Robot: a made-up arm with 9 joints. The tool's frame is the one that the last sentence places.
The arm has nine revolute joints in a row. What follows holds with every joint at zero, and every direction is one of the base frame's.
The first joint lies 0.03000 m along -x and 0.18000 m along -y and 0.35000 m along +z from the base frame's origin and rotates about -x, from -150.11 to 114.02 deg.
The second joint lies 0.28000 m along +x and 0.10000 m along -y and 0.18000 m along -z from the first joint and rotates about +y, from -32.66 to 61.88 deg.
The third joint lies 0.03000 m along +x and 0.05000 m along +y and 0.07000 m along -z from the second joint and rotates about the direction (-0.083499, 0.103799, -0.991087), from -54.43 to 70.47 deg.
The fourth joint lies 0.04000 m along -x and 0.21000 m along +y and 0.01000 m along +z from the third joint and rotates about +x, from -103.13 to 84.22 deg.
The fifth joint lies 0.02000 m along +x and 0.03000 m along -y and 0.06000 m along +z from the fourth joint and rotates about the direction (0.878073, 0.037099, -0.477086), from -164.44 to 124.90 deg.
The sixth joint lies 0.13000 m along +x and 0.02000 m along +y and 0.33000 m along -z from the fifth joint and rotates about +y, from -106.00 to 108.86 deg.
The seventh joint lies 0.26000 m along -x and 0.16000 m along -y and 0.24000 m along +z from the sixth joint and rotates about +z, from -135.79 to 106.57 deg.
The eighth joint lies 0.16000 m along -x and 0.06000 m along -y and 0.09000 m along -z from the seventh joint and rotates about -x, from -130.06 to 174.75 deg.
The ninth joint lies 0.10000 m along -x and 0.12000 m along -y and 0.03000 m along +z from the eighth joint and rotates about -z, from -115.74 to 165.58 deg.
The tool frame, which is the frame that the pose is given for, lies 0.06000 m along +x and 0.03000 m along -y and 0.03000 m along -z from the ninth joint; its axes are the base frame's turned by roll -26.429, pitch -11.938 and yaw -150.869 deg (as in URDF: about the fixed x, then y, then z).
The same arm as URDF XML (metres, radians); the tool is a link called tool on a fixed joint. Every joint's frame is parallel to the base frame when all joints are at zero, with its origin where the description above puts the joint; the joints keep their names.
<robot name="arm">
  <link name="base_link"/>
  <link name="link1"/>
  <link name="link2"/>
  <link name="link3"/>
  <link name="link4"/>
  <link name="link5"/>
  <link name="link6"/>
  <link name="link7"/>
  <link name="link8"/>
  <link name="link9"/>
  <link name="tool"/>
  <joint name="joint 1" type="revolute">
    <parent link="base_link"/>
    <child link="link1"/>
    <origin xyz="-0.03 -0.18 0.35" rpy="0 0 0"/>
    <axis xyz="-1 0 0"/>
    <limit lower="-2.6199" upper="1.99"/>
  </joint>
  <joint name="joint 2" type="revolute">
    <parent link="link1"/>
    <child link="link2"/>
    <origin xyz="0.28 -0.1 -0.18" rpy="0 0 0"/>
    <axis xyz="0 1 0"/>
    <limit lower="-0.57" upper="1.08"/>
  </joint>
  <joint name="joint 3" type="revolute">
    <parent link="link2"/>
    <child link="link3"/>
    <origin xyz="0.03 0.05 -0.07" rpy="0 0 0"/>
    <axis xyz="-0.083499 0.103799 -0.991087"/>
    <limit lower="-0.95" upper="1.2299"/>
  </joint>
  <joint name="joint 4" type="revolute">
    <parent link="link3"/>
    <child link="link4"/>
    <origin xyz="-0.04 0.21 0.01" rpy="0 0 0"/>
    <axis xyz="1 0 0"/>
    <limit lower="-1.8" upper="1.4699"/>
  </joint>
  <joint name="joint 5" type="revolute">
    <parent link="link4"/>
    <child link="link5"/>
    <origin xyz="0.02 -0.03 0.06" rpy="0 0 0"/>
    <axis xyz="0.878073 0.037099 -0.477086"/>
    <limit lower="-2.87" upper="2.1799"/>
  </joint>
  <joint name="joint 6" type="revolute">
    <parent link="link5"/>
    <child link="link6"/>
    <origin xyz="0.13 0.02 -0.33" rpy="0 0 0"/>
    <axis xyz="0 1 0"/>
    <limit lower="-1.85" upper="1.9"/>
  </joint>
  <joint name="joint 7" type="revolute">
    <parent link="link6"/>
    <child link="link7"/>
    <origin xyz="-0.26 -0.16 0.24" rpy="0 0 0"/>
    <axis xyz="0 0 1"/>
    <limit lower="-2.37" upper="1.86"/>
  </joint>
  <joint name="joint 8" type="revolute">
    <parent link="link7"/>
    <child link="link8"/>
    <origin xyz="-0.16 -0.06 -0.09" rpy="0 0 0"/>
    <axis xyz="-1 0 0"/>
    <limit lower="-2.27" upper="3.05"/>
  </joint>
  <joint name="joint 9" type="revolute">
    <parent link="link8"/>
    <child link="link9"/>
    <origin xyz="-0.1 -0.12 0.03" rpy="0 0 0"/>
    <axis xyz="0 0 -1"/>
    <limit lower="-2.02" upper="2.8899"/>
  </joint>
  <joint name="tool_fixed" type="fixed">
    <parent link="link9"/>
    <child link="tool"/>
    <origin xyz="0.06 -0.03 -0.03" rpy="-0.4613 -0.2084 -2.6332"/>
  </joint>
</robot>

